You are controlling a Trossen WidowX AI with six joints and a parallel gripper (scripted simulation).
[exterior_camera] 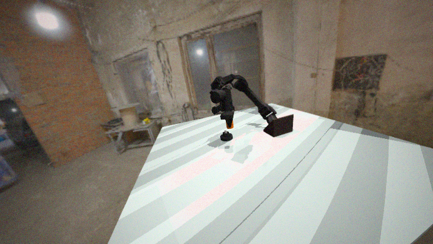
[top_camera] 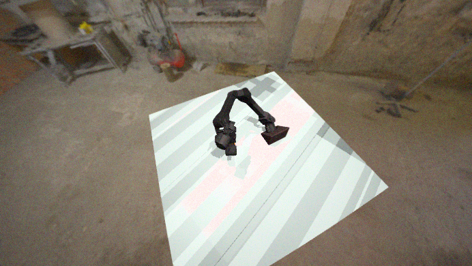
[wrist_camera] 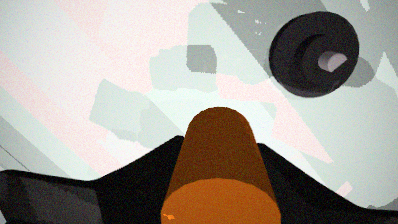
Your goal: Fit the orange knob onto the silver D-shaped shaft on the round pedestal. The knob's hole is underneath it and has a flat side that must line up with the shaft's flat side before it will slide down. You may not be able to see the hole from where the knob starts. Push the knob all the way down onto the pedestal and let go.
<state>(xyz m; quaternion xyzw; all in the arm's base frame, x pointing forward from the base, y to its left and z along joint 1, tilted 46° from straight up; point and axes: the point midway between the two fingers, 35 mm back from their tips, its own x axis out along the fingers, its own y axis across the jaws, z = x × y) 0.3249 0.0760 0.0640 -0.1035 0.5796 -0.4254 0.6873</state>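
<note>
My gripper tip is 10 cm to the left of the round pedestal and 10 cm above it. Round my gripper tip: orange knob (3 cm above).
</note>
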